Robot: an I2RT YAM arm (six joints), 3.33 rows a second.
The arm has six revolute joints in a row. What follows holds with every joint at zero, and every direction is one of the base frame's. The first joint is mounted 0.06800 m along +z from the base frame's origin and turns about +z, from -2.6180 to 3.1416 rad. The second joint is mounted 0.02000 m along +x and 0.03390 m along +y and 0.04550 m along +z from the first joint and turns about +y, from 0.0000 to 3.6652 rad. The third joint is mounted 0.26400 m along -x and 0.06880 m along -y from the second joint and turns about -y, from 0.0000 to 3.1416 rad. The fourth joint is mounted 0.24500 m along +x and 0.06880 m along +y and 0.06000 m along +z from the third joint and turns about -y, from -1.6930 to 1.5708 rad. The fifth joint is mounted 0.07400 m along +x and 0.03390 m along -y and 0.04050 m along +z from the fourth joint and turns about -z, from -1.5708 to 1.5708 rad. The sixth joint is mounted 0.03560 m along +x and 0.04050 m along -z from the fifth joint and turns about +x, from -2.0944 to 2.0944 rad. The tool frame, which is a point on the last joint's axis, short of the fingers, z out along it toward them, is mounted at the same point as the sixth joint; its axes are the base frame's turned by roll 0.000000, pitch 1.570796 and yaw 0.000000 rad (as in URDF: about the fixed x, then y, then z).
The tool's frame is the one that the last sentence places.
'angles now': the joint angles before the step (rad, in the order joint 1, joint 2, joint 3, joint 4, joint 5, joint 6). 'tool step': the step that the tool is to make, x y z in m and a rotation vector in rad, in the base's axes. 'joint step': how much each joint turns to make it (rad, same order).
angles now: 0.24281 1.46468 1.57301 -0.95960 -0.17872 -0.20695
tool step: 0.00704 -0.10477 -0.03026 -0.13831 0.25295 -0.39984
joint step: -0.33607 0.06218 -0.00115 -0.19912 0.13466 -0.01067
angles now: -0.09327 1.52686 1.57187 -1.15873 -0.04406 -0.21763
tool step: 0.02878 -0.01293 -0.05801 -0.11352 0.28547 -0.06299
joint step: -0.01488 0.18730 -0.00002 -0.08582 0.14915 0.00115
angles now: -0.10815 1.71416 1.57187 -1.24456 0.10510 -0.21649
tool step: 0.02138 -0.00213 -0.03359 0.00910 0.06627 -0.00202
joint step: 0.00039 0.10645 -0.00074 0.04004 -0.00152 0.00268
